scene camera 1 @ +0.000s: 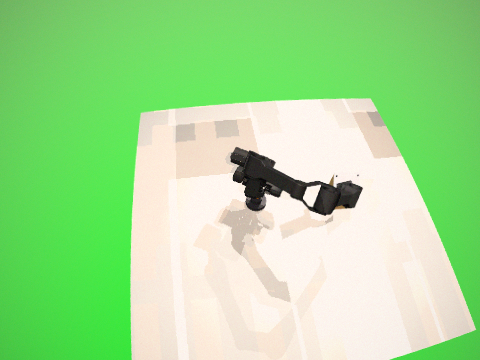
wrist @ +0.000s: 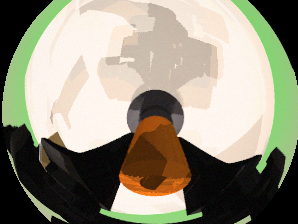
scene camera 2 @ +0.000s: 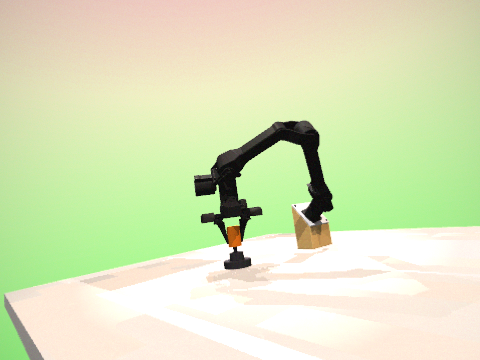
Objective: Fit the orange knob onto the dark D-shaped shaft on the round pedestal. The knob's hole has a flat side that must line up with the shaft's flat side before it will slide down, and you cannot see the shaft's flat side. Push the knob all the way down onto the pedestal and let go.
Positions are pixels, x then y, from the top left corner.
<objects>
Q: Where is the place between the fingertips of my gripper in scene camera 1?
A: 257, 193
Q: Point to an orange knob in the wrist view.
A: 155, 164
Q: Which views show my gripper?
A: Scene camera 1, the wrist view and scene camera 2: all of them.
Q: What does my gripper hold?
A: An orange knob.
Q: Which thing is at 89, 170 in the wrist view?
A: My gripper.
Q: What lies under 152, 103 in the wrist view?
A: A dark round pedestal.
</objects>
